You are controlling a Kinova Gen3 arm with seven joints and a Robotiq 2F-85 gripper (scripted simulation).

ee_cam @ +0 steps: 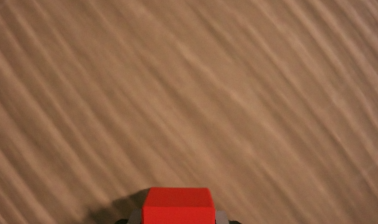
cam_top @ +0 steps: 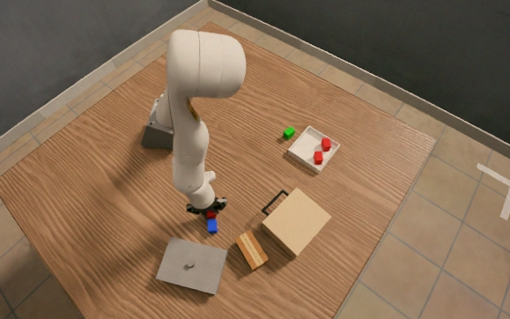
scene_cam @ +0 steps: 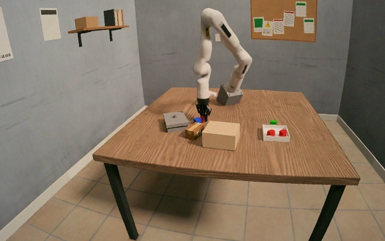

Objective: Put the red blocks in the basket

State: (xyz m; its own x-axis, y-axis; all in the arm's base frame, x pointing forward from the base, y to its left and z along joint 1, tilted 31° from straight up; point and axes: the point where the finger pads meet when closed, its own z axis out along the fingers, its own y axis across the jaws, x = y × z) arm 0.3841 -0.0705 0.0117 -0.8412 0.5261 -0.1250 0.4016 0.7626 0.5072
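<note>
Right now the blue block is 5 cm ahead of my hand and 2 cm to the right of it. From my hand the other things lie so: grey lid: 14 cm to the right, 12 cm ahead, 3 cm above; grey metal box: 14 cm to the right, 12 cm ahead; brown cardboard box: 19 cm ahead, 4 cm to the left, 1 cm above.
</note>
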